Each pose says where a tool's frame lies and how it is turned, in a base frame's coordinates. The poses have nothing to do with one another.
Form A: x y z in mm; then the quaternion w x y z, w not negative.
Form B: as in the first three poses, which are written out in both.
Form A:
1: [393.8, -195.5, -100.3, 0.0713, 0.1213, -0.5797, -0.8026]
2: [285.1, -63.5, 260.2, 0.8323, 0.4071, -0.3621, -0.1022]
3: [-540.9, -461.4, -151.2, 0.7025, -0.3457, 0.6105, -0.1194]
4: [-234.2, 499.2, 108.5, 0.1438, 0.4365, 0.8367, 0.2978]
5: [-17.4, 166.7, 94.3, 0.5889, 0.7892, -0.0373, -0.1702]
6: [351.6, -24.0, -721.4, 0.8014, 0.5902, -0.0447, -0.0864]
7: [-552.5, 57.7, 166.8, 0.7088, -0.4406, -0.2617, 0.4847]
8: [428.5, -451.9, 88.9, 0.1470, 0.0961, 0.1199, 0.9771]
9: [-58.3, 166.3, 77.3, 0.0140, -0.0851, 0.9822, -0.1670]
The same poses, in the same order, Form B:
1: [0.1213, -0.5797, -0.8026, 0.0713, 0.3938, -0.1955, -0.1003]
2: [0.4071, -0.3621, -0.1022, 0.8323, 0.2851, -0.0635, 0.2602]
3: [-0.3457, 0.6105, -0.1194, 0.7025, -0.5409, -0.4614, -0.1512]
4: [0.4365, 0.8367, 0.2978, 0.1438, -0.2342, 0.4992, 0.1085]
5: [0.7892, -0.0373, -0.1702, 0.5889, -0.0174, 0.1667, 0.0943]
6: [0.5902, -0.0447, -0.0864, 0.8014, 0.3516, -0.0240, -0.7214]
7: [-0.4406, -0.2617, 0.4847, 0.7088, -0.5525, 0.0577, 0.1668]
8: [0.0961, 0.1199, 0.9771, 0.1470, 0.4285, -0.4519, 0.0889]
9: [-0.0851, 0.9822, -0.1670, 0.0140, -0.0583, 0.1663, 0.0773]
